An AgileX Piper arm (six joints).
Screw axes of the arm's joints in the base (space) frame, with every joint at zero. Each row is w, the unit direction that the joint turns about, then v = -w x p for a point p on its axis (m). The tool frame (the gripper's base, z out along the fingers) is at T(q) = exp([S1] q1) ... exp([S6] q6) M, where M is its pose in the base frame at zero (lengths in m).
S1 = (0, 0, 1, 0, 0, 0)
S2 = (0, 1, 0, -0.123, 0, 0)
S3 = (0, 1, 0, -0.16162, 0, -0.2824)
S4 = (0.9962, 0, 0.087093, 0, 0.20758, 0)
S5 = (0, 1, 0, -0.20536, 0, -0.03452)
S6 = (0.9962, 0, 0.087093, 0, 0.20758, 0)
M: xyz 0.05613 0 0.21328 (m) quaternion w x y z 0.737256 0 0.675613 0
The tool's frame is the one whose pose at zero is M.
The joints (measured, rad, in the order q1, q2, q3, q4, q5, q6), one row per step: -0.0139, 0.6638, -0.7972, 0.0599, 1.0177, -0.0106; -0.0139, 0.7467, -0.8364, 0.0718, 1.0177, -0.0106; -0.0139, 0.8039, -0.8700, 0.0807, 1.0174, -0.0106; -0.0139, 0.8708, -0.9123, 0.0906, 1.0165, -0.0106; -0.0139, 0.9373, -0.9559, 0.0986, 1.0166, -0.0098; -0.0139, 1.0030, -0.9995, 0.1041, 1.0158, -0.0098; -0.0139, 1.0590, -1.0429, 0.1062, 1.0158, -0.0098; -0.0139, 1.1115, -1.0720, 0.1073, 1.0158, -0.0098; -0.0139, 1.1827, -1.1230, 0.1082, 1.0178, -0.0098
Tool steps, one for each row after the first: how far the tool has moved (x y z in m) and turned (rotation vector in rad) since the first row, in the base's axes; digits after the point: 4 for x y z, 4 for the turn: 0.0178, 0.0007, 0.0025, 0.0123, 0.0435, 0.0023; 0.0306, 0.0012, 0.0054, 0.0214, 0.0667, 0.0038; 0.0461, 0.0017, 0.0088, 0.0315, 0.0903, 0.0052; 0.0620, 0.0021, 0.0115, 0.0403, 0.1132, 0.0056; 0.0782, 0.0023, 0.0133, 0.0461, 0.1344, 0.0059; 0.0925, 0.0023, 0.0158, 0.0484, 0.1470, 0.0060; 0.1057, 0.0022, 0.0139, 0.0499, 0.1704, 0.0056; 0.1241, 0.0020, 0.0135, 0.0512, 0.1925, 0.0054
